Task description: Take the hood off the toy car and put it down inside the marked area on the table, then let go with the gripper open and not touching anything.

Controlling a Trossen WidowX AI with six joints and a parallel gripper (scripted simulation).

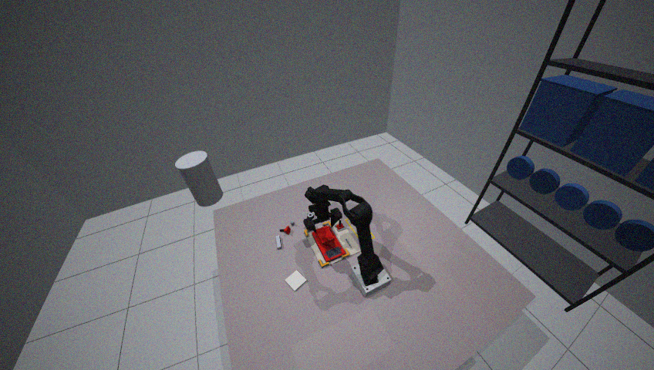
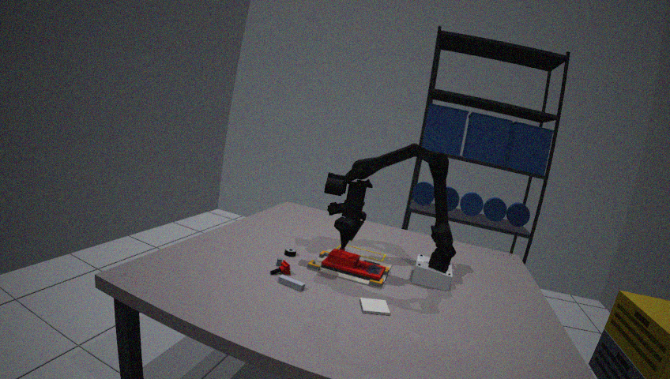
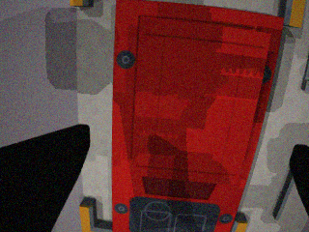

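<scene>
Right now the grey engine block is 7 cm below my gripper tip. Round my gripper tip: white square tile 20 cm behind, 19 cm to the left, 9 cm below; then grey bar 4 cm ahead, 25 cm to the left, 8 cm below; then black wheel 19 cm ahead, 4 cm to the left, 8 cm below.
</scene>
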